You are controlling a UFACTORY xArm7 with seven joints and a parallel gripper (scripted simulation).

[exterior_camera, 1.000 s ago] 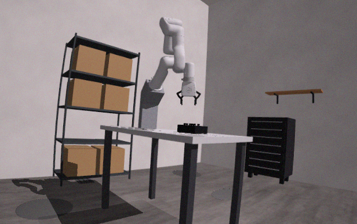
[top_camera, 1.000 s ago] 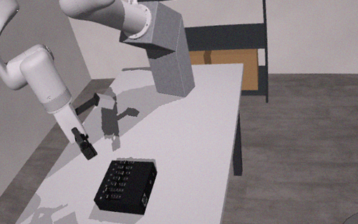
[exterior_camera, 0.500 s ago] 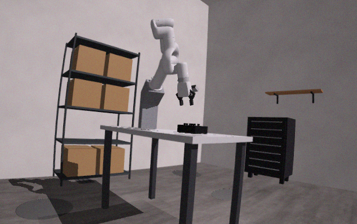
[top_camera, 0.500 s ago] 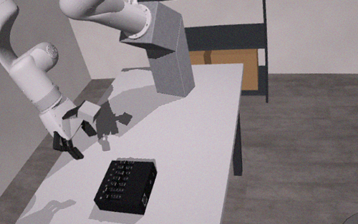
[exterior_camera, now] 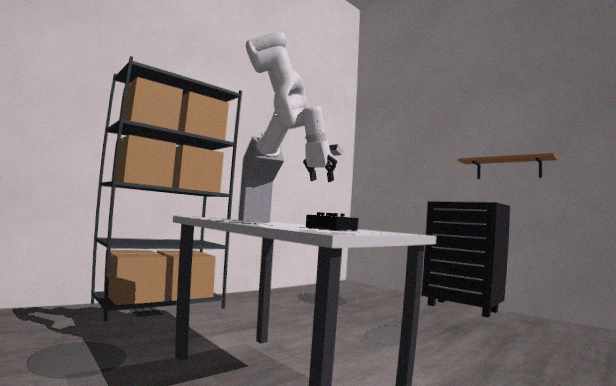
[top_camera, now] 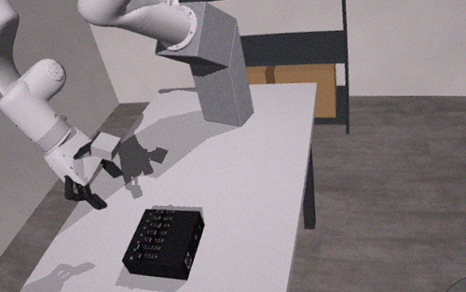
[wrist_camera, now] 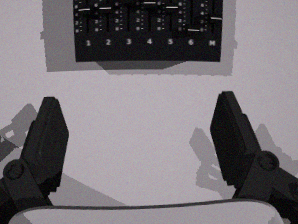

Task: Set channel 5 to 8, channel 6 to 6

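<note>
My hand is 140 mm above the channel 6 fader cap, 50 mm short of it and 40 mm to the right of it. Also, from my hand: channel 5 fader cap: 140 mm below, 60 mm to the left, 30 mm ahead; master fader cap: 140 mm below, 80 mm ahead, 50 mm to the left.
</note>
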